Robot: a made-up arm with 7 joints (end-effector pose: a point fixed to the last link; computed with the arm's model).
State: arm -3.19 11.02 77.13 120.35 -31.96 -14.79 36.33
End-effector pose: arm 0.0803 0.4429 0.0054 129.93 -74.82 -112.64
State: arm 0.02 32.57 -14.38 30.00 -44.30 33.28 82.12
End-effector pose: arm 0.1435 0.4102 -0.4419 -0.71 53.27 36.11
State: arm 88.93 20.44 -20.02 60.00 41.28 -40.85 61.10
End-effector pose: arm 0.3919 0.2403 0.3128 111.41 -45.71 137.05
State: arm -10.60 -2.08 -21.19 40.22 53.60 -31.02 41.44
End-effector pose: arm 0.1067 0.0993 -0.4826 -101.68 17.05 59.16
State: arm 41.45 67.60 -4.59 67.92 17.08 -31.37 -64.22
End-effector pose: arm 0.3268 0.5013 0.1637 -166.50 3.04 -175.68
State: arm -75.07 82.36 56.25 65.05 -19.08 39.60 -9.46
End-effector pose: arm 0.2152 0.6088 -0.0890 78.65 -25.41 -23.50
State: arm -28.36 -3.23 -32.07 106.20 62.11 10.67 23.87
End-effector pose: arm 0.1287 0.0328 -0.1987 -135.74 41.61 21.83
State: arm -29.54 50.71 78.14 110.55 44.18 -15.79 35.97
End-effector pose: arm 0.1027 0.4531 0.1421 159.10 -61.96 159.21
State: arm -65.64 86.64 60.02 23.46 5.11 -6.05 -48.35
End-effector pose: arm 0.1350 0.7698 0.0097 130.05 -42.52 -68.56
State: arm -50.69 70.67 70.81 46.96 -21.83 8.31 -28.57
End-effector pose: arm 0.1183 0.7280 0.0087 116.47 -49.18 -53.14
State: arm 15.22 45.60 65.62 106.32 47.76 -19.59 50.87
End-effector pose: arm 0.0713 0.4751 0.1668 140.10 -34.19 160.60
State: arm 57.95 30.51 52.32 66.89 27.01 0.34 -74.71
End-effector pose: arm 0.2487 0.6188 0.1134 -69.86 24.02 -153.62
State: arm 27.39 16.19 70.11 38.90 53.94 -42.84 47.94
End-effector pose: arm 0.2390 0.5466 -0.2888 -145.91 16.01 148.82
